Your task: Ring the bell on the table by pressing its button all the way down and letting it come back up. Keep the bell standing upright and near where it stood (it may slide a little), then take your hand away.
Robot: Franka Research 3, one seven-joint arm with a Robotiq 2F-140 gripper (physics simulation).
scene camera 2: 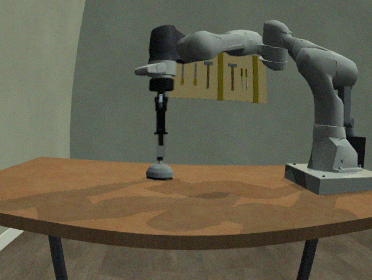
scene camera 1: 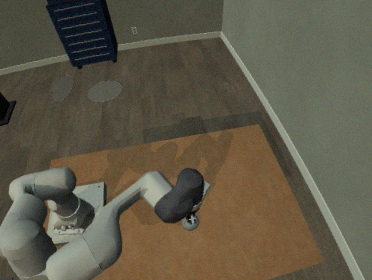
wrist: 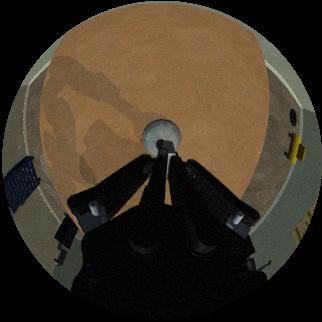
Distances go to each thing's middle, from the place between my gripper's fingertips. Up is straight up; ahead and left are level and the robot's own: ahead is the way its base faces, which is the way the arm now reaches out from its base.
The grey dome-shaped bell (wrist: 165, 129) lies 10 mm to the left of my hand and 30 mm below it.
